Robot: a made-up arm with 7 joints.
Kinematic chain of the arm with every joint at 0, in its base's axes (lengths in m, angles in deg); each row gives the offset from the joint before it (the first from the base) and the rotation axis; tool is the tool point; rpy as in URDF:
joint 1: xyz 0 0 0.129 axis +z
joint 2: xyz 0 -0.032 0.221 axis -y
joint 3: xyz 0 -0.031 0.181 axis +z
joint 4: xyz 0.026 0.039 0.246 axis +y
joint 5: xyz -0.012 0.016 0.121 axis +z
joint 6: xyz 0 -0.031 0.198 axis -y
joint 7: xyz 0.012 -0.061 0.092 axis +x
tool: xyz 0 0 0 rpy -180 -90 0
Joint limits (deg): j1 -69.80..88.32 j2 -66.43..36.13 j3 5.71..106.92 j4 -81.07..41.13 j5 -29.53..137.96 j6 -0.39..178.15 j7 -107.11..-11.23
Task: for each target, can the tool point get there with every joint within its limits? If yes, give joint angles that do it. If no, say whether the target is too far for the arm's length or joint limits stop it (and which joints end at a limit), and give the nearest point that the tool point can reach.
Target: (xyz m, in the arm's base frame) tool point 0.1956 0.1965 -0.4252
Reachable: no: joint limits stop it (at a limit: joint 2, joint 3, joint 4) | nearest point 0.4569 0.4590 0.3017 | short by 0.816 m
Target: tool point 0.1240 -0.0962 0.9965
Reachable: yes | joints 27.10 -5.06 74.69 -35.36 62.54 156.37 -49.53
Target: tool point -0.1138 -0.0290 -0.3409
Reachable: no: joint limits stop it (at a limit: joint 2, joint 3, joint 4, joint 5) | nearest point -0.4484 -0.1143 0.4389 | short by 0.853 m
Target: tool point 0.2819 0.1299 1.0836
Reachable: yes | joints 54.95 -28.07 24.70 -33.60 73.13 57.04 -55.60
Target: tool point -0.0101 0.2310 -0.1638
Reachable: no: joint limits stop it (at a limit: joint 1, joint 2, joint 3, joint 4) | nearest point 0.0036 0.6243 0.3170 | short by 0.621 m
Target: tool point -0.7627 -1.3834 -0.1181
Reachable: no: too far | nearest point -0.1991 -0.6482 0.4287 | short by 1.076 m
